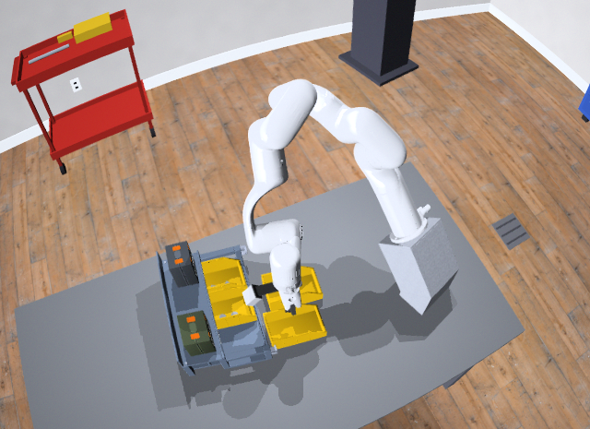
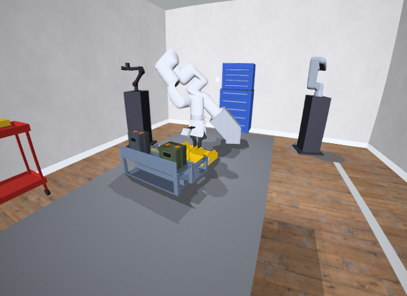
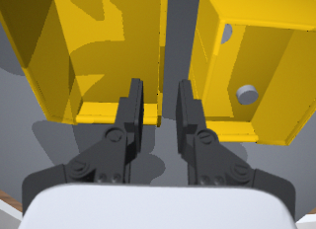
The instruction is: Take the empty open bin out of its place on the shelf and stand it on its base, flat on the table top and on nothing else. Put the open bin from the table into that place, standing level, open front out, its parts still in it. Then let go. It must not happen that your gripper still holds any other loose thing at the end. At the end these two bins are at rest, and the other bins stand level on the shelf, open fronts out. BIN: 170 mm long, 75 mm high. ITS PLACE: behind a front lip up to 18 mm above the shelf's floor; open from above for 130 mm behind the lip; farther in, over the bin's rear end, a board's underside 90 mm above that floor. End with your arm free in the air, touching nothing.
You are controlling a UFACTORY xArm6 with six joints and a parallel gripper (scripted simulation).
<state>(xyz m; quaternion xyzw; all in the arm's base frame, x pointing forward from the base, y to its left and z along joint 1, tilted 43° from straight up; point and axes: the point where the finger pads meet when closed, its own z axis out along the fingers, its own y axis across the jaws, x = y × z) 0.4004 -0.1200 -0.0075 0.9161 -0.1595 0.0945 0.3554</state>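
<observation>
My hand is 9 cm to the left of the shelf lip, 9 cm above it and 6 cm short of it. From my hand the other things lie so: olive box 28 cm ahead, 6 cm to the right, 5 cm above; dark grey box 27 cm to the right, 20 cm ahead, 6 cm above.
</observation>
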